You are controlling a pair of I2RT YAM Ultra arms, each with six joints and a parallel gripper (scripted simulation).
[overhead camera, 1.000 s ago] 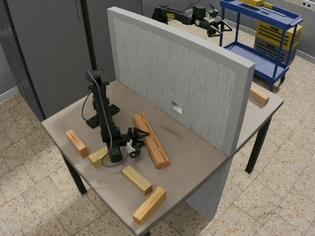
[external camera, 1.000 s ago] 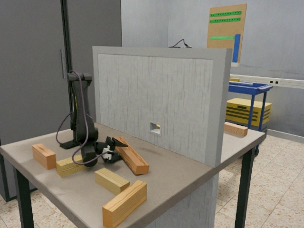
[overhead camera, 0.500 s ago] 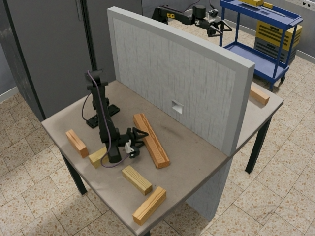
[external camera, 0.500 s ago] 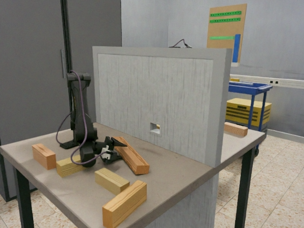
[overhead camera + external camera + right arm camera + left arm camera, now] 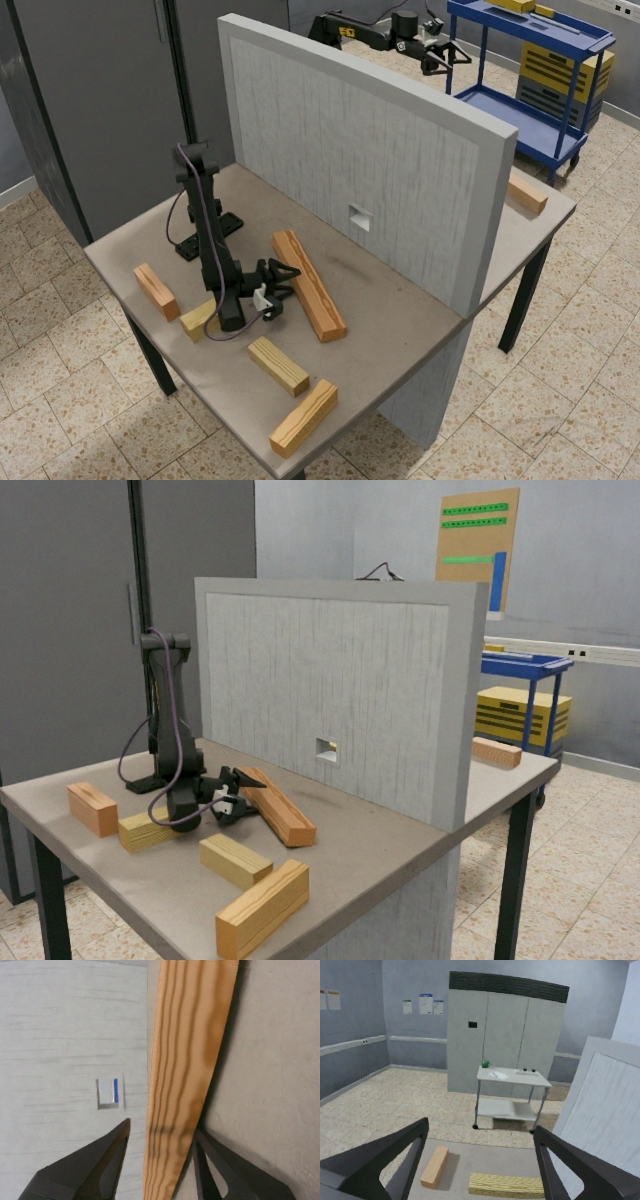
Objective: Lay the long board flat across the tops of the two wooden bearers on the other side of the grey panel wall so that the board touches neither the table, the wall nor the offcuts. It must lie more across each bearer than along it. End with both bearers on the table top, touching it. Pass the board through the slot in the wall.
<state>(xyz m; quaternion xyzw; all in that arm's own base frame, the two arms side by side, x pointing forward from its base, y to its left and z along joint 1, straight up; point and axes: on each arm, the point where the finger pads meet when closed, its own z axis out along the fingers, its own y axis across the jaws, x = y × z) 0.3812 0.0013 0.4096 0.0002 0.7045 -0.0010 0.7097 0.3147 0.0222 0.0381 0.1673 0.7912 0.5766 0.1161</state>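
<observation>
Right now my right hand is 1 cm short of the long board, 2 cm to the right of it and 1 cm above it. From my right hand the other things lie so: yellow bearer (20 cm ahead, 46 cm to the left, 1 cm below).
</observation>
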